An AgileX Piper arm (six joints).
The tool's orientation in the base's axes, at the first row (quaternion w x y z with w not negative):
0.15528, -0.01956, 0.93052, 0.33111
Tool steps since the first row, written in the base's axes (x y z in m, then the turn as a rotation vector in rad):
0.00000, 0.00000, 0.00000, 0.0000, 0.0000, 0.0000
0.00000, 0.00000, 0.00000, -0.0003, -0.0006, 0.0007
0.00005, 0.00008, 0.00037, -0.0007, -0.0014, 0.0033
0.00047, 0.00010, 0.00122, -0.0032, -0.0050, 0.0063
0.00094, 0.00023, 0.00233, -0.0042, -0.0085, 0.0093
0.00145, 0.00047, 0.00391, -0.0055, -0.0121, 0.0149
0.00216, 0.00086, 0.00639, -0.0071, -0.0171, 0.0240
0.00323, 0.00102, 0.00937, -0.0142, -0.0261, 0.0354
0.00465, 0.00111, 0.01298, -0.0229, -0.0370, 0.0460
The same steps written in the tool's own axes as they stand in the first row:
0.00000, 0.00000, 0.00000, 0.0000, 0.0000, 0.0000
0.00000, 0.00000, 0.00000, 0.0000, 0.0000, -0.0010
-0.00015, 0.00028, -0.00021, -0.0004, 0.0010, -0.0035
-0.00081, 0.00076, -0.00070, 0.0008, 0.0004, -0.0086
-0.00158, 0.00147, -0.00130, 0.0006, -0.0004, -0.0133
-0.00253, 0.00255, -0.00217, -0.0001, 0.0004, -0.0200
-0.00393, 0.00427, -0.00355, -0.0016, 0.0023, -0.0302
-0.00583, 0.00606, -0.00534, 0.0011, 0.0032, -0.0461
-0.00827, 0.00814, -0.00753, 0.0054, 0.0024, -0.0630

